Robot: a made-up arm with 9 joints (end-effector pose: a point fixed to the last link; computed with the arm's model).
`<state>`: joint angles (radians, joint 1 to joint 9).
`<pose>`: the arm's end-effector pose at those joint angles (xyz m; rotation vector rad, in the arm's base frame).
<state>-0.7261 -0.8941 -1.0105 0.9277 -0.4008 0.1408 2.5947 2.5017 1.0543</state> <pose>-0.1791 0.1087 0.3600 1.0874 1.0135 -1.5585</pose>
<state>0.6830 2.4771 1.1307 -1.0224 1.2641 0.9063 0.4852 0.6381 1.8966</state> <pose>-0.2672 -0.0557 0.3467 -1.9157 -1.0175 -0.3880</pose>
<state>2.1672 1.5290 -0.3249 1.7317 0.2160 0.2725 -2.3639 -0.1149 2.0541</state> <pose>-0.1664 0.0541 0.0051 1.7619 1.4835 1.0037</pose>
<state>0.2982 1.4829 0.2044 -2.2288 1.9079 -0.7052 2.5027 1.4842 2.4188</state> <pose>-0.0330 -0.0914 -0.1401 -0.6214 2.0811 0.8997</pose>
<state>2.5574 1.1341 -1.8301 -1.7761 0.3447 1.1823 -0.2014 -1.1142 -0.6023</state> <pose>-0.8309 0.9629 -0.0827 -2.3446 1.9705 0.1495</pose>
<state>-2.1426 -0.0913 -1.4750 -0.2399 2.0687 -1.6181 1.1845 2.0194 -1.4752</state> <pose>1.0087 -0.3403 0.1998 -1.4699 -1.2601 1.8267</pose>
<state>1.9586 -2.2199 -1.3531 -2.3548 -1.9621 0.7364 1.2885 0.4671 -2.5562</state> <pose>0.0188 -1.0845 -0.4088 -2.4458 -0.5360 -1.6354</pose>
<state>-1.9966 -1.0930 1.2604 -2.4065 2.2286 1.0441 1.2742 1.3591 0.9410</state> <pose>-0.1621 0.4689 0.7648 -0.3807 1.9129 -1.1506</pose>
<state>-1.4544 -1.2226 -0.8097 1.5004 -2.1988 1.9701 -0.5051 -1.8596 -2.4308</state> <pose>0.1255 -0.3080 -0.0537 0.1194 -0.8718 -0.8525</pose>
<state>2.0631 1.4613 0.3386 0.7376 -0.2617 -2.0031 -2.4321 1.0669 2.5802</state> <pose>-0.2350 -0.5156 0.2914 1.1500 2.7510 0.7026</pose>
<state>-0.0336 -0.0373 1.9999 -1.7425 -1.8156 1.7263 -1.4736 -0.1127 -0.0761</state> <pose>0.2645 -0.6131 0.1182 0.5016 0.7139 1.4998</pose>
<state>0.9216 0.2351 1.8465 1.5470 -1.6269 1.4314 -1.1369 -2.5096 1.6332</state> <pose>0.5801 -0.0017 0.3086 -1.7940 -0.6696 2.1717</pose>
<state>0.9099 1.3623 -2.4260 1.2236 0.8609 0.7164 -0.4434 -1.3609 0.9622</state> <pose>-0.0047 1.0192 -0.2948 1.5851 -0.8772 -1.8393</pose>
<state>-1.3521 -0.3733 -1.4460 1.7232 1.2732 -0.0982 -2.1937 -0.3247 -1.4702</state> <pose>0.7061 -0.3967 -0.0825 -1.6621 -1.6719 -1.9037</pose>
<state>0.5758 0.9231 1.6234 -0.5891 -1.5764 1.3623 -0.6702 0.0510 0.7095</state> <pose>0.4333 0.0158 -0.2524 1.2003 -1.1610 2.0403</pose>
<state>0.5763 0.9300 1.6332 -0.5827 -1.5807 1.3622 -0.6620 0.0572 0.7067</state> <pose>0.4341 0.0235 -0.2487 1.2145 -1.1836 2.0441</pose>
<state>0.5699 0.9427 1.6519 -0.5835 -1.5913 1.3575 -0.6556 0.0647 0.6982</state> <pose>0.4357 0.0341 -0.2459 1.2434 -1.2130 2.0439</pose>
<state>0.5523 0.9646 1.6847 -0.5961 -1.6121 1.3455 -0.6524 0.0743 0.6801</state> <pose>0.4388 0.0496 -0.2441 1.2958 -1.2532 2.0374</pose>
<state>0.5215 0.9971 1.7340 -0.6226 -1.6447 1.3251 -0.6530 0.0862 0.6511</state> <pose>0.4432 0.0711 -0.2422 1.3766 -1.3048 2.0231</pose>
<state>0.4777 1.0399 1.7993 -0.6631 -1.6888 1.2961 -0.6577 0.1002 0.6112</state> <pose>0.4481 0.0990 -0.2380 1.4872 -1.3659 1.9998</pose>
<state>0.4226 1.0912 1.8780 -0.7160 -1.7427 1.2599 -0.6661 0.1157 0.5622</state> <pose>0.4522 0.1323 -0.2289 1.6255 -1.4299 1.9680</pose>
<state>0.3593 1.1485 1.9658 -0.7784 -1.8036 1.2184 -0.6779 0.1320 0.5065</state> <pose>0.4536 0.1689 -0.2135 1.7867 -1.4879 1.9284</pose>
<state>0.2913 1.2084 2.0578 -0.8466 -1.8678 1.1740 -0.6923 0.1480 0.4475</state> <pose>0.4508 0.2057 -0.1917 1.9626 -1.5288 1.8838</pose>
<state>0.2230 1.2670 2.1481 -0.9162 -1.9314 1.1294 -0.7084 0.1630 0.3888</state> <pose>0.4433 0.2390 -0.1657 -2.0421 1.4719 -1.7519</pose>
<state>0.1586 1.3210 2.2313 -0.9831 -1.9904 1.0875 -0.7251 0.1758 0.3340</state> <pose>0.4319 0.2664 -0.1392 -2.0878 1.3826 -1.6210</pose>
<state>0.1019 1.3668 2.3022 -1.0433 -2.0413 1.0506 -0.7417 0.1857 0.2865</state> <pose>0.4184 0.2864 -0.1160 -2.1272 1.2921 -1.5224</pose>
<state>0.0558 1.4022 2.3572 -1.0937 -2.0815 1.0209 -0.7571 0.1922 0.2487</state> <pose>0.4053 0.2994 -0.0988 -2.1596 1.2117 -1.4561</pose>
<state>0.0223 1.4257 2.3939 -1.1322 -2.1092 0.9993 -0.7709 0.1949 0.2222</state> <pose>0.3950 0.3062 -0.0891 -2.1856 1.1499 -1.4193</pose>
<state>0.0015 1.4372 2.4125 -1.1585 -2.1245 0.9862 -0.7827 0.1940 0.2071</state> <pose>0.3885 0.3083 -0.0870 -2.2055 1.1103 -1.4073</pose>
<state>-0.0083 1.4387 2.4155 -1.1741 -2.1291 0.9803 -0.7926 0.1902 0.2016</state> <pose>0.3858 0.3071 -0.0909 -2.2202 1.0919 -1.4138</pose>
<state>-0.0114 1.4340 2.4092 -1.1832 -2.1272 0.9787 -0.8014 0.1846 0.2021</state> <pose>0.3855 0.3040 -0.0987 -2.2322 1.0862 -1.4310</pose>
